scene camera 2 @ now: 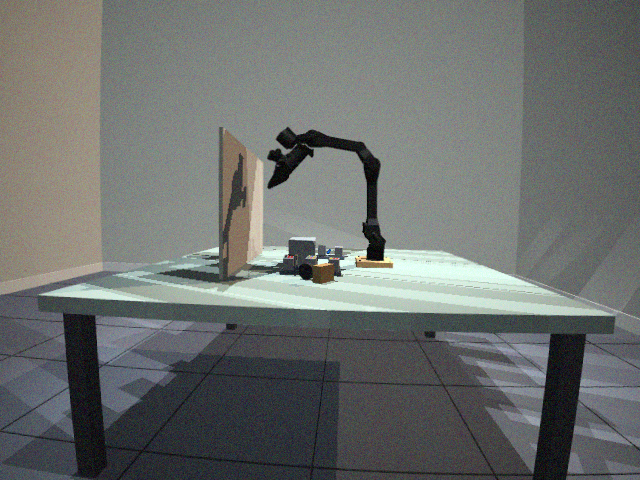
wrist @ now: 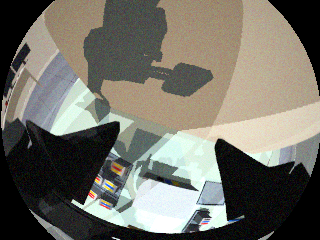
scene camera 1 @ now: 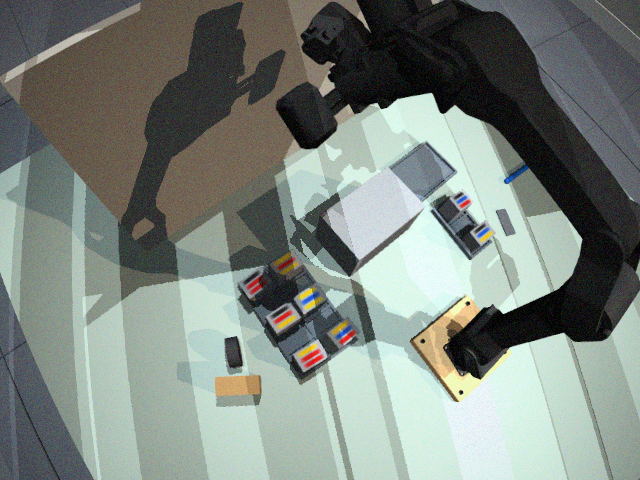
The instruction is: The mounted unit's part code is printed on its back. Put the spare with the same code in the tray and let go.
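Scene camera 1: the gripper [scene camera 1: 307,95], open and holding nothing; a brown board [scene camera 1: 162,116]; a grey tray [scene camera 1: 424,170]; a rack [scene camera 1: 457,229]; a grey box [scene camera 1: 356,229]; a tan block [scene camera 1: 248,384]. Scene camera 2: the brown board [scene camera 2: 240,172] and the gripper [scene camera 2: 268,187]. Wrist view: the gripper [wrist: 169,135], the grey box [wrist: 157,194] and the brown board [wrist: 230,77]. The wrist view does not show the tan block, which is hidden by the gripper.
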